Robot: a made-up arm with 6 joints. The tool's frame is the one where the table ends. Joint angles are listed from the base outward.
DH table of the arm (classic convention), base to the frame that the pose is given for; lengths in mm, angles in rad. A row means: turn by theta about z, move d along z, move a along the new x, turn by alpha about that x. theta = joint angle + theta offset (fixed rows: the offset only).
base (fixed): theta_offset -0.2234; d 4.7; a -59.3; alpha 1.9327
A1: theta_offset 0; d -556.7; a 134.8; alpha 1.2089
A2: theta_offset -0.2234; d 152.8; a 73; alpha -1.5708
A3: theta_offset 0; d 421; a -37; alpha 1.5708
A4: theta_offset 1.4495; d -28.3; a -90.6; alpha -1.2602
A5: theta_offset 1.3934; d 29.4; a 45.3; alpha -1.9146
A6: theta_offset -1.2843; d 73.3; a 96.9; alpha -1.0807
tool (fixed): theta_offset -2.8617; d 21.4; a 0; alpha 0
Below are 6 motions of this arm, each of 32 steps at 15 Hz.
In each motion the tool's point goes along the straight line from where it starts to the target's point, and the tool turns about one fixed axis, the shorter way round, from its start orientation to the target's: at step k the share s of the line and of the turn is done. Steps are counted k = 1, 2, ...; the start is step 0. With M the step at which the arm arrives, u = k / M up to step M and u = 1 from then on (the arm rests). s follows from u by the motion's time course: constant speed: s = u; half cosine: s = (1 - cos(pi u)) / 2; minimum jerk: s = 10 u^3 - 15 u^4 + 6 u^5.
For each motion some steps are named. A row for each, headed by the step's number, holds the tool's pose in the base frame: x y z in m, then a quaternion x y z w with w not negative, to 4 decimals.
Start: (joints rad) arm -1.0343 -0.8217 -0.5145 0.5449 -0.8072 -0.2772
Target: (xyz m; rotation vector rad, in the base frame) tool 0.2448 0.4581 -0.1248 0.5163 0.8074 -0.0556
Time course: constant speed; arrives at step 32
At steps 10, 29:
10: 0.2813 0.4766 -0.1267 0.2566 0.5435 0.2003 0.7737
29: 0.2498 0.4606 -0.1251 0.2508 0.4119 0.0045 0.8760

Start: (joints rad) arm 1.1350 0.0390 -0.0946 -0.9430 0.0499 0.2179
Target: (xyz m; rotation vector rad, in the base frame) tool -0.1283 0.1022 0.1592 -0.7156 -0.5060 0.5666
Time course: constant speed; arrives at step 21
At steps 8, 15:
8: -0.1413 0.1139 0.1588 -0.4002 -0.2309 0.2285 0.8569
15: -0.1343 0.1076 0.1590 -0.3690 -0.2369 0.2513 0.8629

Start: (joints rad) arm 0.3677 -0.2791 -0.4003 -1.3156 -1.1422 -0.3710
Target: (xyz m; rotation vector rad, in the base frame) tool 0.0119 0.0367 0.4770 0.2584 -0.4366 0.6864
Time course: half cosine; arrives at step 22
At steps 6, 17, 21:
6: 0.2107 -0.0353 0.3524 0.2964 0.2049 0.6105 0.7053
17: 0.0412 0.0261 0.4586 0.1547 -0.1513 0.3833 0.8979
21: 0.0131 0.0363 0.4762 0.1266 -0.2092 0.3350 0.9099

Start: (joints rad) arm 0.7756 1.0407 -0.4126 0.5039 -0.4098 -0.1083
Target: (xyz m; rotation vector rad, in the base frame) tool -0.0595 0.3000 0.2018 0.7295 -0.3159 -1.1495
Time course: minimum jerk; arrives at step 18
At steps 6, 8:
6: -0.0491 0.3479 0.1747 0.3029 -0.1900 -0.6158 0.7021
8: -0.0515 0.3366 0.1811 0.3111 -0.1797 -0.5960 0.7181

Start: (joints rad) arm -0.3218 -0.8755 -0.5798 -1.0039 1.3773 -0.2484
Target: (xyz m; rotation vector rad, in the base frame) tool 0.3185 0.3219 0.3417 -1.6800 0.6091 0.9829
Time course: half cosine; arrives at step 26
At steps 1, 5, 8, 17, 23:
1: 0.3854 0.1571 -0.0041 -0.2249 -0.3563 0.7099 0.5644
5: 0.3797 0.1711 0.0253 -0.2778 -0.3083 0.7028 0.5778
8: 0.3711 0.1922 0.0696 -0.3544 -0.2332 0.6851 0.5921
17: 0.3365 0.2776 0.2488 -0.6125 0.0899 0.5330 0.5768
23: 0.3207 0.3165 0.3304 -0.6929 0.2350 0.4268 0.5316

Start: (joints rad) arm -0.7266 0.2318 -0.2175 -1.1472 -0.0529 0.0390
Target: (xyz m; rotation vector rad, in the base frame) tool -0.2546 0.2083 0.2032 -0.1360 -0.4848 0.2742
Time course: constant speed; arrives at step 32
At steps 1, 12, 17, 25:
1: 0.0583 0.0503 0.1720 0.1922 0.3107 0.5980 0.7134
12: -0.0527 0.1064 0.1831 0.1065 0.1208 0.4663 0.8699
17: -0.1032 0.1319 0.1881 0.0640 0.0300 0.3925 0.9170
25: -0.1839 0.1726 0.1962 -0.0060 -0.1157 0.2606 0.9585

